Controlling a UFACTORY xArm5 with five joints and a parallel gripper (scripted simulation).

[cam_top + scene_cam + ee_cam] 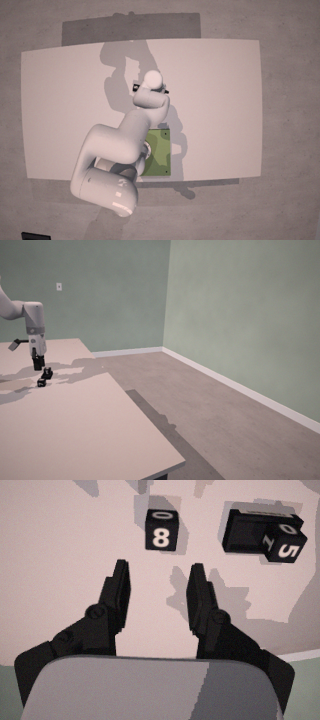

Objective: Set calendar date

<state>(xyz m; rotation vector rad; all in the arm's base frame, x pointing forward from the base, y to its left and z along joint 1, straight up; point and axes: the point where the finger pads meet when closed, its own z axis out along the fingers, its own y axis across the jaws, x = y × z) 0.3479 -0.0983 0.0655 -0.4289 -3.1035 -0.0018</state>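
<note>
Right now the black cube is 9 cm below my hand. Also, from my hand: black calendar tray: 3 cm ahead, 11 cm to the left, 10 cm below.
</note>
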